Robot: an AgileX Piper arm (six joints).
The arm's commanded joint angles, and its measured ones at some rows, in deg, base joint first. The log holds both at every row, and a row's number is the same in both.
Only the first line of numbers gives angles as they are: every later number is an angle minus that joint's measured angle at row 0.
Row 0, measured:
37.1 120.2 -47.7 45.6 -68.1 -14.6
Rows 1 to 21, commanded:
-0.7 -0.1 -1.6 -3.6 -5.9 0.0
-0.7 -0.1 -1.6 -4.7 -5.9 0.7
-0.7 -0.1 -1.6 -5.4 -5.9 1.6
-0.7 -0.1 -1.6 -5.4 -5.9 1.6
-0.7 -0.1 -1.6 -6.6 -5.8 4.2
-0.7 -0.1 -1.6 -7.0 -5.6 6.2
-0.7 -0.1 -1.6 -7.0 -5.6 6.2
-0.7 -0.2 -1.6 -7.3 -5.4 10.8
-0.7 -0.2 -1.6 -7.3 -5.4 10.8
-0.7 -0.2 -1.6 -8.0 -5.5 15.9
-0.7 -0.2 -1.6 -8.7 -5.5 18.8
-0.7 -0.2 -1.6 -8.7 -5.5 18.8
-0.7 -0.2 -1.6 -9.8 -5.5 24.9
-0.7 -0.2 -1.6 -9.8 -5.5 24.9
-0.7 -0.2 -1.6 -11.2 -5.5 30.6
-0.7 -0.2 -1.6 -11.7 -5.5 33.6
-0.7 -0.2 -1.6 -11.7 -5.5 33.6
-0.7 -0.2 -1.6 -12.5 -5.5 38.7
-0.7 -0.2 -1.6 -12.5 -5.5 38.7
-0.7 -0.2 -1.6 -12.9 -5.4 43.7
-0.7 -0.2 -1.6 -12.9 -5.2 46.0
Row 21, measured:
-0.2 0.4 0.7 -3.2 -1.0 37.7
